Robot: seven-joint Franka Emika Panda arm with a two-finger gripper.
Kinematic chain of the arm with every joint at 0, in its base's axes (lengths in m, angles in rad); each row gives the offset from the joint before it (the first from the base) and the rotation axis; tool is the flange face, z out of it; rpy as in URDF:
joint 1: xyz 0 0 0.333 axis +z
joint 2: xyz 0 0 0 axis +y
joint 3: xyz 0 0 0.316 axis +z
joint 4: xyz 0.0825 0 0 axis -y
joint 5: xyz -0.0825 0 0.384 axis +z
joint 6: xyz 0 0 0 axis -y
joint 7: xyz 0.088 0 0 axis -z
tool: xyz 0 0 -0.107 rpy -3.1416 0 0
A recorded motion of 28 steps. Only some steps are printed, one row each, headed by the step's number.
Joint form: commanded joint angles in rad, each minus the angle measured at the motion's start. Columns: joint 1, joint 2, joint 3, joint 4, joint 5, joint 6, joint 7.
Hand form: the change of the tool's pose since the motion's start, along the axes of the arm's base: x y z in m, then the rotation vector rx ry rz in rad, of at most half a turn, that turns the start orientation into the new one. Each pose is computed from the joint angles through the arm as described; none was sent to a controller.
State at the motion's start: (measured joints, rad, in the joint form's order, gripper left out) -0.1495 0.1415 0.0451 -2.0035 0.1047 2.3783 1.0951
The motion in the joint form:
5: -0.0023 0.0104 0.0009 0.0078 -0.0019 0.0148 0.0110
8: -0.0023 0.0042 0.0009 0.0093 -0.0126 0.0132 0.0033
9: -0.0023 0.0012 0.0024 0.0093 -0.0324 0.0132 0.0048
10: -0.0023 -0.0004 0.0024 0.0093 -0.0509 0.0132 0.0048
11: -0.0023 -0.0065 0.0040 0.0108 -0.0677 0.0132 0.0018
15: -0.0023 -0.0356 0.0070 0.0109 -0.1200 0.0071 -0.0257
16: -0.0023 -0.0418 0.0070 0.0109 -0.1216 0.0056 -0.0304
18: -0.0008 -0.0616 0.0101 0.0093 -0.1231 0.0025 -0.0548
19: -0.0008 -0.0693 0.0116 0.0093 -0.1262 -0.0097 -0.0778
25: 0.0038 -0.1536 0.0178 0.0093 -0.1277 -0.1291 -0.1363
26: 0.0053 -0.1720 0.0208 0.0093 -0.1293 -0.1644 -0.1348
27: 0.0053 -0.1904 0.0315 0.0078 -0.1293 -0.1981 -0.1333
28: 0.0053 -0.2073 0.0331 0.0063 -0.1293 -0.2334 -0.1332
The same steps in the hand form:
5: 0.0036 -0.0016 -0.0009 -0.0004 -0.0113 -0.0125
8: 0.0033 -0.0016 0.0034 -0.0120 -0.0169 0.0010
9: 0.0031 -0.0008 0.0052 -0.0284 -0.0182 0.0118
10: 0.0030 -0.0010 0.0061 -0.0441 -0.0182 0.0218
11: 0.0029 -0.0001 0.0106 -0.0598 -0.0245 0.0352
15: -0.0003 0.0017 0.0275 -0.1149 -0.0433 0.0919
16: -0.0010 0.0017 0.0311 -0.1185 -0.0478 0.0970
18: -0.0036 0.0048 0.0418 -0.1293 -0.0629 0.1250
19: -0.0053 0.0059 0.0450 -0.1377 -0.0583 0.1504
25: -0.0258 0.0144 0.0808 -0.1534 -0.0233 0.2189
26: -0.0315 0.0175 0.0874 -0.1528 -0.0064 0.2231
27: -0.0371 0.0241 0.0933 -0.1514 0.0098 0.2327
28: -0.0431 0.0255 0.0981 -0.1494 0.0297 0.2348

